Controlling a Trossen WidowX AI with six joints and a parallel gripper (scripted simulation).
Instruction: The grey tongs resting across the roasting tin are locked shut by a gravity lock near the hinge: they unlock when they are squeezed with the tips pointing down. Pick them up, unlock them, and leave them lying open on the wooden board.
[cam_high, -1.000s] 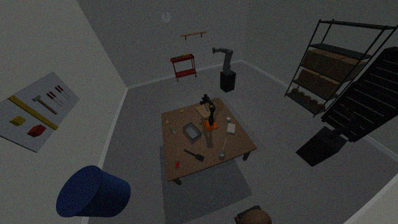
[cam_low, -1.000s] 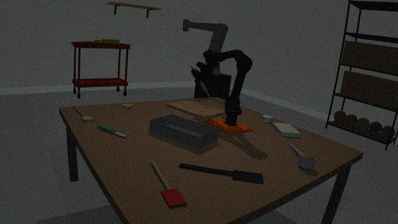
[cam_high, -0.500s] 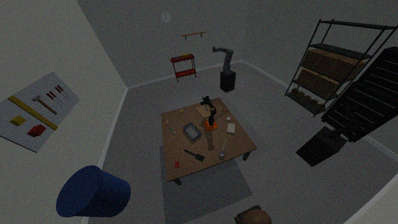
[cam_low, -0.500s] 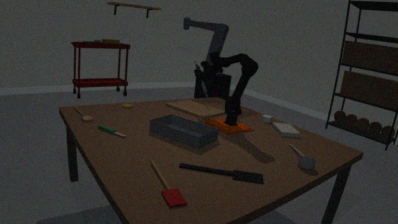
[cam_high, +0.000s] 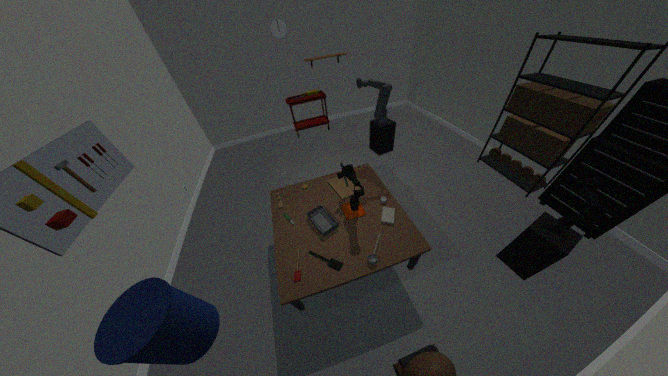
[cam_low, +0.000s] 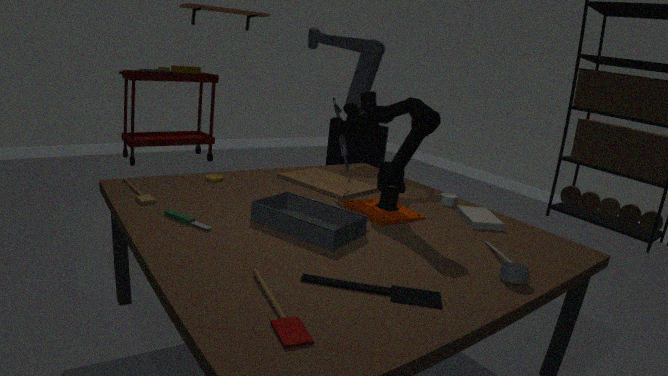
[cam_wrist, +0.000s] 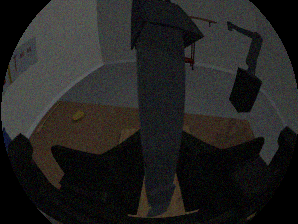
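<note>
My gripper tip is now 22 cm above the wooden board. From my gripper tip the other things lie so: white block (17 cm behind, 61 cm to the left, 21 cm below); then green-handled tool (70 cm ahead, 14 cm to the left, 22 cm below); then roasting tin (42 cm ahead, 33 cm to the left, 20 cm below).
</note>
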